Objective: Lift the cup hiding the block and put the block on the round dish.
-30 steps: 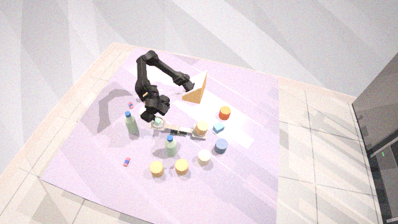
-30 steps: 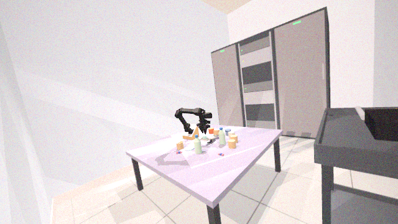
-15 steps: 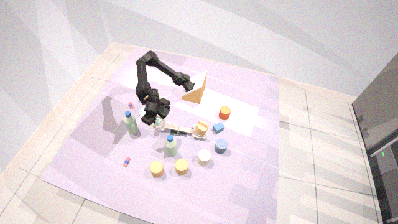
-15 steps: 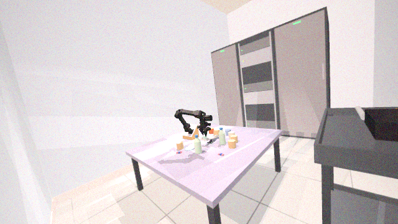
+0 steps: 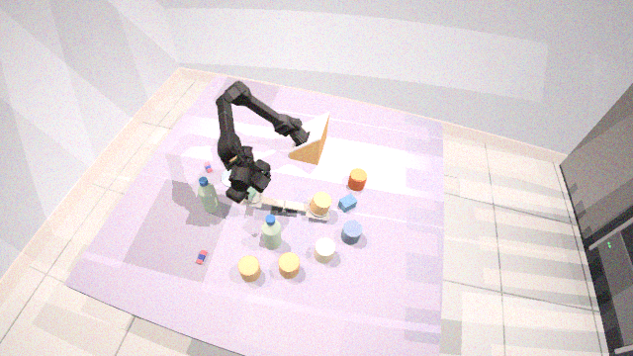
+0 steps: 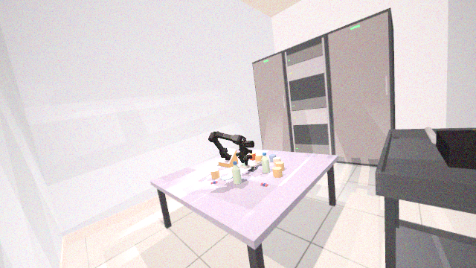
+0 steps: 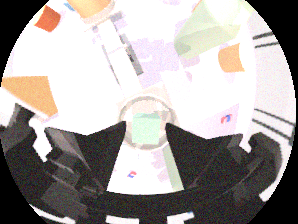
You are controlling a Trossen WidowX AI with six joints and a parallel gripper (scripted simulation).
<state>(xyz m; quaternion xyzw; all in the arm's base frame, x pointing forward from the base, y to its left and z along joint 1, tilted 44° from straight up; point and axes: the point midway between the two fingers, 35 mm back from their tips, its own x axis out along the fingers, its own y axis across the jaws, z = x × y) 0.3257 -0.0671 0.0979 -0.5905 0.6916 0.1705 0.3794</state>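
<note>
My gripper tip is now right at the pale green block. From my gripper tip the other things lie so: small balance 2 cm behind, 12 cm to the left, 6 cm below; blue cube 10 cm behind, 36 cm to the left, 6 cm below; pale round dish 11 cm behind, 13 cm to the right, 8 cm below.
</note>
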